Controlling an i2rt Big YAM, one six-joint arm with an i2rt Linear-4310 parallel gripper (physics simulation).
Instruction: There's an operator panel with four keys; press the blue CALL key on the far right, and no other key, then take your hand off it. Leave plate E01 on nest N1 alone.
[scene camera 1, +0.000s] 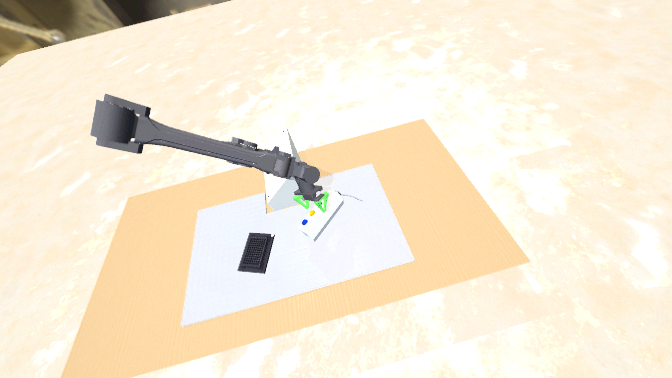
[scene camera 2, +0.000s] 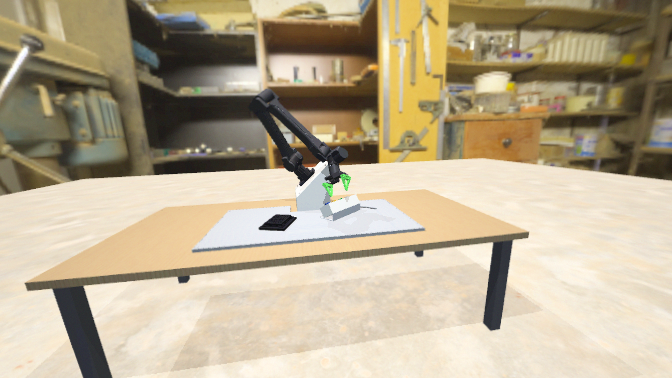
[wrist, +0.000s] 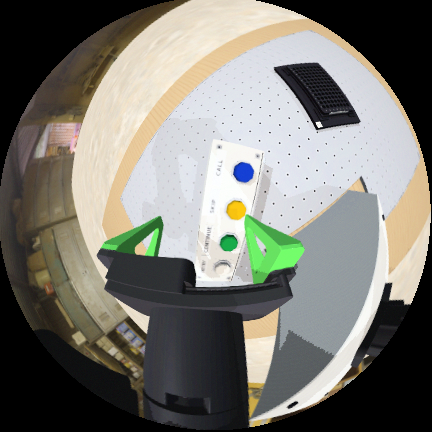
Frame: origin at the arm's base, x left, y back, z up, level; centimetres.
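Seen in the pictures: gripper, between the fingertips: (scene camera 1: 316, 210) (scene camera 2: 338, 193) (wrist: 202, 219); arm's base, origin of its link: (scene camera 2: 307, 177).
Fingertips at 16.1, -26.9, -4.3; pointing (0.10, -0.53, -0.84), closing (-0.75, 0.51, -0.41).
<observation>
Pixels of each thing's top centre, then the offset from my fingertips to it, as dx, dy, dz. "spot": a spot on its surface instead. Level surfaces: height alone.
- white operator panel, centre of its top: (wrist: 211, 226) (scene camera 1: 319, 209) (scene camera 2: 340, 197) +1.0, +1.3, -2.5
- blue CALL key, centre of its top: (wrist: 240, 171) (scene camera 1: 304, 221) -5.9, -2.4, -3.4
- yellow SKIP key, centre of its top: (wrist: 233, 210) (scene camera 1: 311, 212) -2.4, +1.1, -3.4
- green CONTINUE key, centre of its top: (wrist: 225, 245) +1.2, +4.6, -3.4
- whitish key, centre of its top: (wrist: 219, 271) +4.7, +8.1, -3.4
- black plate, centre of its top: (wrist: 321, 83) (scene camera 1: 254, 251) (scene camera 2: 278, 218) -29.2, -9.0, -8.3
- thin cable, a spot on its surface: (scene camera 2: 368, 207) spot: +16.8, +7.9, -10.5
- grey perforated board, height of its surface: dz -10.9
- wooden table, height of its surface: dz -12.2
The white operator panel (scene camera 1: 325, 219) (scene camera 2: 346, 208) (wrist: 223, 191) is tilted, with four keys. The blue CALL key (scene camera 1: 304, 222) (wrist: 243, 172) is at the end far from the cable. The yellow SKIP key (scene camera 1: 312, 213) (wrist: 236, 210), green CONTINUE key (wrist: 229, 243) and a whitish key (wrist: 222, 267) follow. My gripper (scene camera 1: 316, 208) (scene camera 2: 338, 193) (wrist: 202, 219) is open and empty above the panel, apart from it, nearer the green and whitish keys than the blue one. A black plate (scene camera 1: 255, 251) (scene camera 2: 278, 220) (wrist: 321, 89) sits on its black nest (wrist: 298, 93); its markings are unreadable.
The white wedge-shaped arm base (scene camera 1: 283, 196) (scene camera 2: 312, 193) (wrist: 332, 255) stands close beside the panel. A thin cable (scene camera 1: 352, 197) (scene camera 2: 368, 207) leaves the panel's far end. The grey perforated board (scene camera 1: 350, 250) (scene camera 2: 235, 235) (wrist: 235, 90) lies on the wooden table (scene camera 1: 450, 210) (scene camera 2: 150, 250).
</observation>
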